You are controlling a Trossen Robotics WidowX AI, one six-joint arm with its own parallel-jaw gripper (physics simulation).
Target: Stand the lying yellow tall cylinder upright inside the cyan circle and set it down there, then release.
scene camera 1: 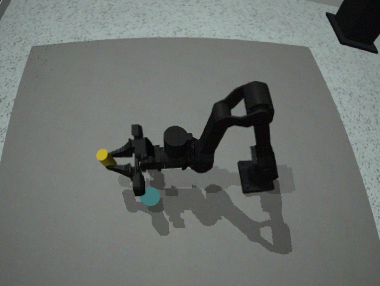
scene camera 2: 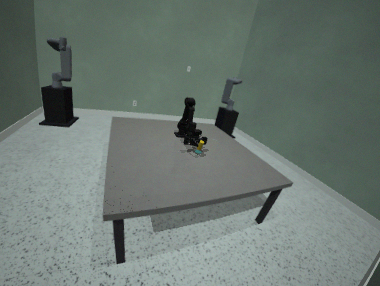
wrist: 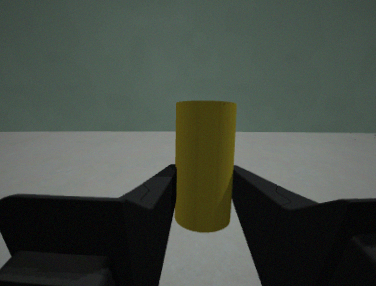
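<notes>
The yellow tall cylinder is held about upright above the table, with its flat top facing up in scene camera 1. My gripper is shut on the cylinder, one finger on each side, and reaches out level. The cyan circle lies flat on the table. In scene camera 1 the cylinder is up and left of the circle, and the gripper's lower side partly overlaps the circle's edge. The circle does not show in the wrist view.
The grey table carries the arm's base, to the right of the circle in scene camera 1. Arm shadows fall around the circle. Two grey arms on black pedestals stand on the floor beyond the table.
</notes>
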